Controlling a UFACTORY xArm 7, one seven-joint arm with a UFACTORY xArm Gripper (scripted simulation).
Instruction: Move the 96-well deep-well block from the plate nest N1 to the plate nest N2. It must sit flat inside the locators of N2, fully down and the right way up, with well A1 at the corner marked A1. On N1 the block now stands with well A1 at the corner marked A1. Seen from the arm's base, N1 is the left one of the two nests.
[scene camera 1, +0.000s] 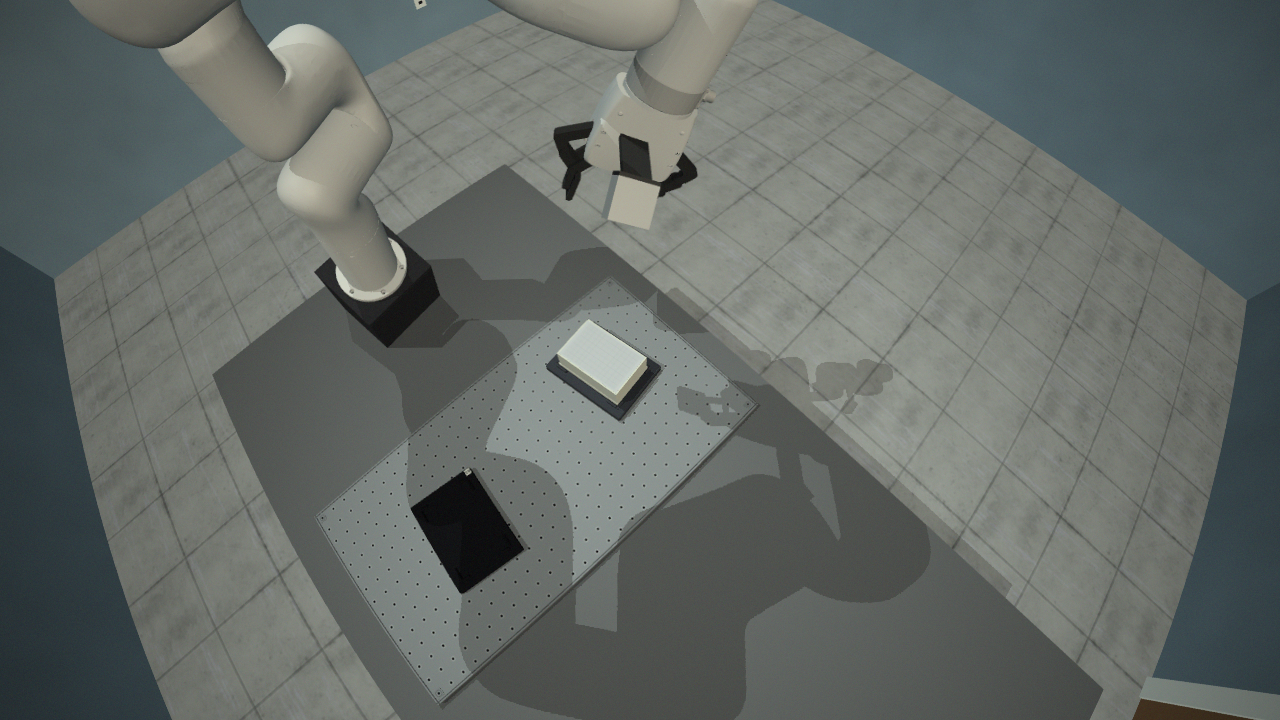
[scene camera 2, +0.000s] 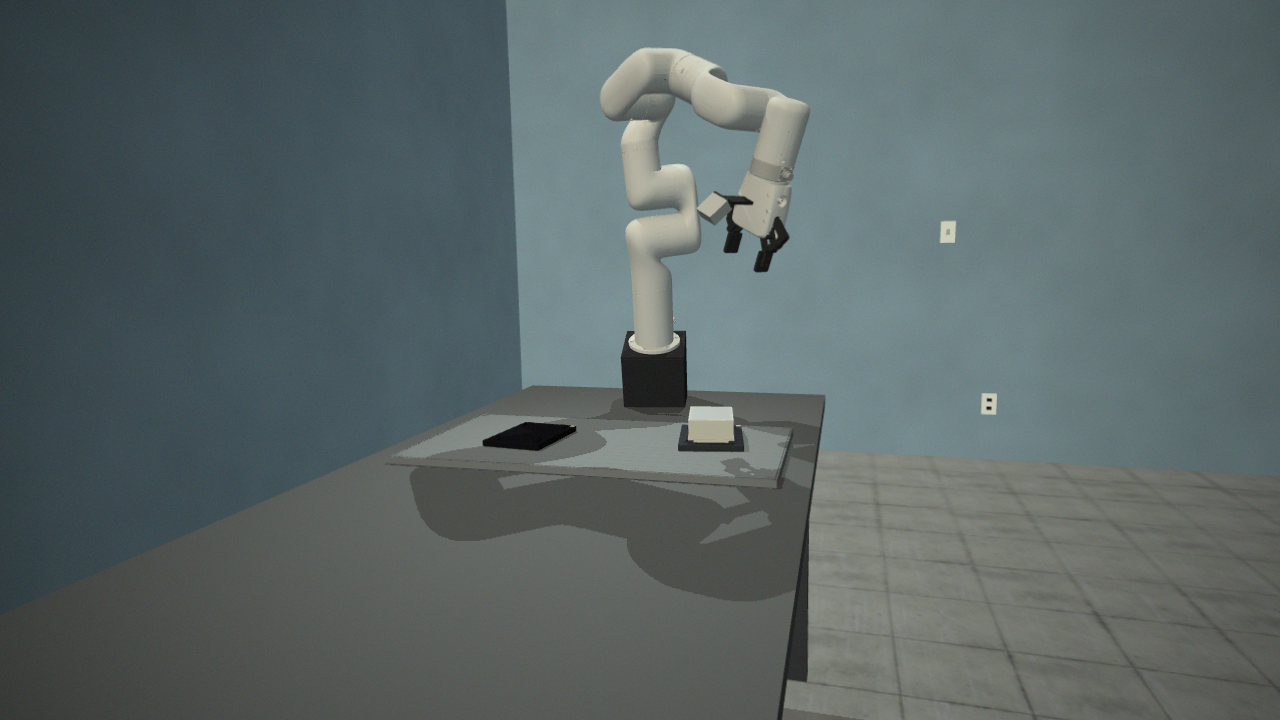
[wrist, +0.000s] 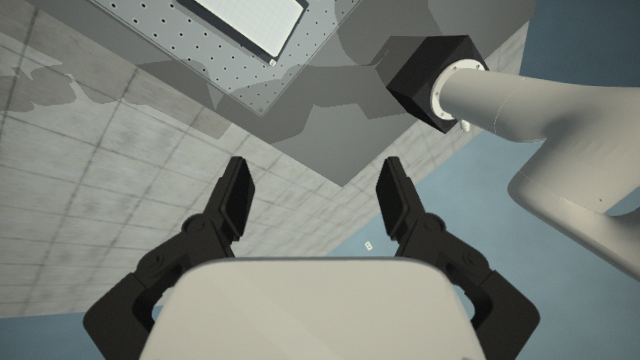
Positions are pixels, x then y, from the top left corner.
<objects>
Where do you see a cream 96-well deep-well block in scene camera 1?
605, 363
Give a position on a cream 96-well deep-well block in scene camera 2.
705, 424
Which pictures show my gripper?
Scene camera 1, scene camera 2 and the wrist view: all of them.
</objects>
